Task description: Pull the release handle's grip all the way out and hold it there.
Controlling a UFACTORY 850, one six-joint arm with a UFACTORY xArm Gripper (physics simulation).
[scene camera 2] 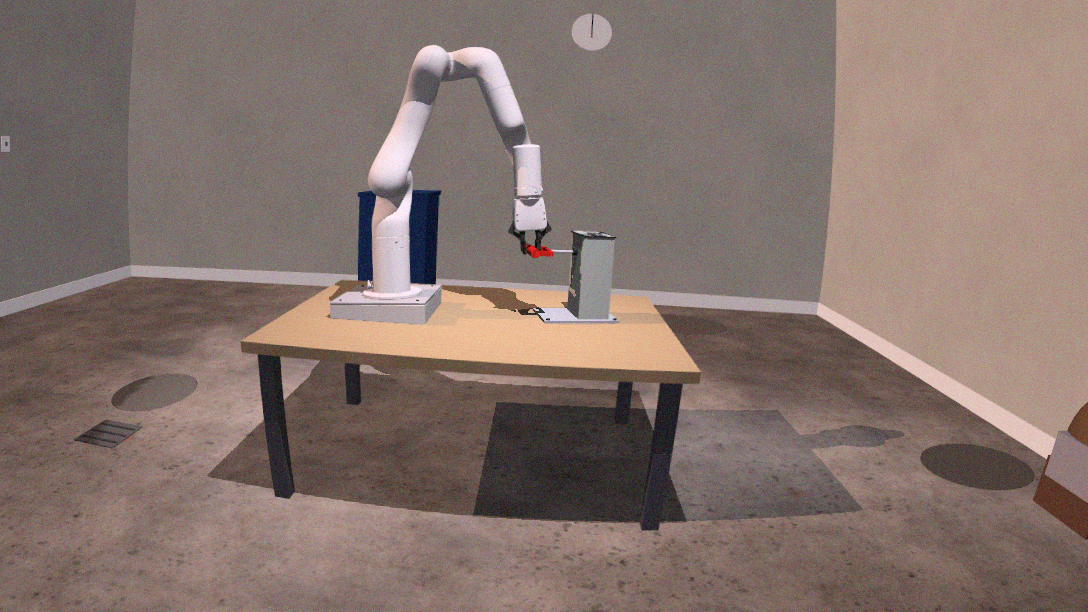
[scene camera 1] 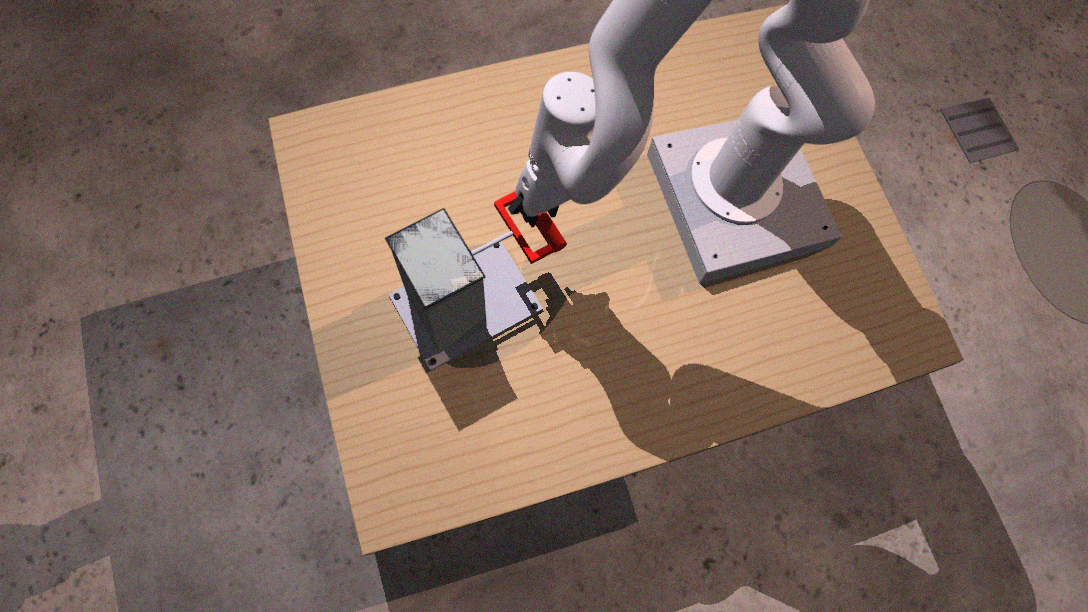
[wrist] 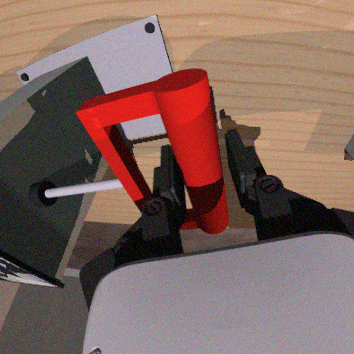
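The release handle's red grip is a rectangular frame with a thick round bar on the side away from the housing. A thin pale rod joins it to the tall grey-green housing, and a length of rod shows between them. My gripper points down and is shut on the thick bar, one finger inside the frame and one outside. In the wrist view the bar stands slightly tilted between the fingers. Finger contact is partly hidden.
The housing stands on a pale base plate with dark bolts, on the wooden table. The arm's grey mounting block is on the table, on the grip's side of the housing.
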